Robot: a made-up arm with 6 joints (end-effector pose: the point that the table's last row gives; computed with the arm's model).
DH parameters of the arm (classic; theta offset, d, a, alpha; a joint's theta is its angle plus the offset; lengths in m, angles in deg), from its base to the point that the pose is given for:
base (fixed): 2.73 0 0.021 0
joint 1: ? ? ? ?
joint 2: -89.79 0 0.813 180
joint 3: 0.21 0.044 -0.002 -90
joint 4: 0 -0.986 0.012 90
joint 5: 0 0.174 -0.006 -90
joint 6: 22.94 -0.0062 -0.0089 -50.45
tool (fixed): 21.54 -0.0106 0 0
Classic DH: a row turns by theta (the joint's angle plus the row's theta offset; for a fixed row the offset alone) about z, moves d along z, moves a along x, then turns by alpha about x.
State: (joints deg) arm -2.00 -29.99 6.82 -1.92 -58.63 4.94
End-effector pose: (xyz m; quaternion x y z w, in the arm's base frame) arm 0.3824 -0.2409 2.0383 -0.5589 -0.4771 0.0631 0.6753
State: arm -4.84 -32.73 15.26 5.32 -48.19 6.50
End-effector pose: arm 0.1945 -0.2436 2.1796 -0.6371 -0.5510 -0.0477 0.5368
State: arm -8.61 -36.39 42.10 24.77 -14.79 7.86
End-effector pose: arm -0.3836 -0.1529 2.4003 -0.6982 -0.6411 -0.3165 0.0354
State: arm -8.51 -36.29 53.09 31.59 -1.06 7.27
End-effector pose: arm -0.5893 -0.1108 2.4098 0.6559 0.6288 0.3843 0.1637
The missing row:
joint 1: -2.73 0.753 -0.022 -90
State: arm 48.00 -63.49 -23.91 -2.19 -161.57 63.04
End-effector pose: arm 0.1930 -0.1481 1.7373 -0.0900 -0.1327 0.9683 0.1917
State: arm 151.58 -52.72 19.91 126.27 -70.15 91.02
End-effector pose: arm 0.4349 -0.2947 2.2398 0.7472 0.5960 -0.1674 0.2418
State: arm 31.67 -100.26 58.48 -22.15 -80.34 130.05
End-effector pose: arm -1.3407 -1.0766 1.0332 0.7507 0.3786 0.2353 0.4876
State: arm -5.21 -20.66 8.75 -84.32 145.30 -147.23
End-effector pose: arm 0.6370 -0.1412 1.8559 -0.6062 0.5653 0.1216 0.5461
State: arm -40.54 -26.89 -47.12 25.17 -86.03 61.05
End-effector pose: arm 0.3143 -0.5271 1.2085 -0.3374 0.1234 0.6121 0.7045
